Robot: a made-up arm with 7 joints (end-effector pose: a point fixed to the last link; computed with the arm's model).
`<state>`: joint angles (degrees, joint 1 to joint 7).
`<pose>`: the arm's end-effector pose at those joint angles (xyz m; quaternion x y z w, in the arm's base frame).
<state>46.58 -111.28 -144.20 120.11 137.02 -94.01 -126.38</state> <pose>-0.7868 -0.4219 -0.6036 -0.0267 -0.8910 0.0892 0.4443</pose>
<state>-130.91 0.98 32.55 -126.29 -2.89 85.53 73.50</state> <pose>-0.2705 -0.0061 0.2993 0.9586 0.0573 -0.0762 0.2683</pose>
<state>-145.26 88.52 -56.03 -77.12 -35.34 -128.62 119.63</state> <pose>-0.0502 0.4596 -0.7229 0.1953 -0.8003 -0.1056 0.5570</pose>
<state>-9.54 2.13 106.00 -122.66 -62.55 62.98 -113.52</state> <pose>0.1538 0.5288 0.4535 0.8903 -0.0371 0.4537 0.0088</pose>
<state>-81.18 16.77 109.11 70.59 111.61 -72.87 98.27</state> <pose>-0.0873 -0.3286 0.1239 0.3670 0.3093 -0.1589 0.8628</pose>
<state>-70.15 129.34 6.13 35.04 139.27 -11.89 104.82</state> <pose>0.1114 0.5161 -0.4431 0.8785 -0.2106 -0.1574 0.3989</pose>
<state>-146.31 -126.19 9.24 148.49 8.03 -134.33 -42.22</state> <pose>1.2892 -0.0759 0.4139 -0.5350 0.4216 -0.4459 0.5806</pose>
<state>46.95 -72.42 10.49 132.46 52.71 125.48 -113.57</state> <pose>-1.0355 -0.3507 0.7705 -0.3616 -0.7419 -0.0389 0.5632</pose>
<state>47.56 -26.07 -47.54 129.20 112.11 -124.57 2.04</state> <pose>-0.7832 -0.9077 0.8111 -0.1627 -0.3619 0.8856 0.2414</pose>
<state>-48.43 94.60 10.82 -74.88 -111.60 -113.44 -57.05</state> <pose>-0.1124 -0.0361 0.0941 -0.1819 0.0662 -0.7351 0.6497</pose>
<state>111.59 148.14 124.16 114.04 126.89 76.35 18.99</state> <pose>-0.0781 -0.2297 -0.3165 0.4098 -0.4301 0.2654 0.7594</pose>
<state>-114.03 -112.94 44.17 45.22 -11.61 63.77 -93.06</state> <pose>0.4410 0.2891 0.7722 -0.6010 0.4043 -0.6652 0.1813</pose>
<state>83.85 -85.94 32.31 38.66 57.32 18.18 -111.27</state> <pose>-0.0922 -0.4974 0.3909 0.1590 -0.8238 -0.2961 0.4566</pose>
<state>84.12 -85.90 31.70 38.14 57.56 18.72 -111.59</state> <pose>-0.0862 -0.5036 0.3885 0.1722 -0.8202 -0.2968 0.4578</pose>
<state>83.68 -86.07 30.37 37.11 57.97 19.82 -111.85</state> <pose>-0.0847 -0.5148 0.3839 0.1894 -0.8157 -0.3004 0.4566</pose>
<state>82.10 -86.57 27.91 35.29 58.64 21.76 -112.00</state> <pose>-0.0907 -0.5330 0.3754 0.2127 -0.8105 -0.3082 0.4504</pose>
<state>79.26 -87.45 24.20 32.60 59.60 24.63 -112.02</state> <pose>-0.1055 -0.5570 0.3609 0.2432 -0.8056 -0.3193 0.4358</pose>
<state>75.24 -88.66 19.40 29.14 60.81 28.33 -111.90</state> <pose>-0.1285 -0.5823 0.3397 0.2797 -0.8027 -0.3303 0.4102</pose>
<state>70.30 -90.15 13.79 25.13 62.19 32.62 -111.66</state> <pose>-0.1575 -0.6032 0.3133 0.3194 -0.8038 -0.3371 0.3717</pose>
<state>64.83 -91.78 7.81 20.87 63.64 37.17 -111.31</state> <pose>-0.1882 -0.6155 0.2855 0.3579 -0.8095 -0.3359 0.3222</pose>
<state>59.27 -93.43 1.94 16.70 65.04 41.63 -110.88</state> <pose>-0.2165 -0.6181 0.2616 0.3905 -0.8191 -0.3250 0.2665</pose>
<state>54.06 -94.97 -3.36 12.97 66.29 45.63 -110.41</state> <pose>-0.2405 -0.6131 0.2451 0.4140 -0.8307 -0.3065 0.2114</pose>
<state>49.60 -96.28 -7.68 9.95 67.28 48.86 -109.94</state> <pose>-0.2599 -0.6041 0.2368 0.4275 -0.8421 -0.2850 0.1641</pose>
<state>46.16 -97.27 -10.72 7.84 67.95 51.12 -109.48</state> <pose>-0.2759 -0.5944 0.2343 0.4318 -0.8520 -0.2662 0.1298</pose>
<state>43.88 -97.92 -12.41 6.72 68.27 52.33 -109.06</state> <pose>-0.2893 -0.5866 0.2345 0.4289 -0.8598 -0.2543 0.1103</pose>
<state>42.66 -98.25 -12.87 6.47 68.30 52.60 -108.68</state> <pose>-0.3006 -0.5811 0.2354 0.4209 -0.8656 -0.2505 0.1043</pose>
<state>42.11 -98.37 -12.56 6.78 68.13 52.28 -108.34</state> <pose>-0.3108 -0.5773 0.2362 0.4100 -0.8700 -0.2524 0.1067</pose>
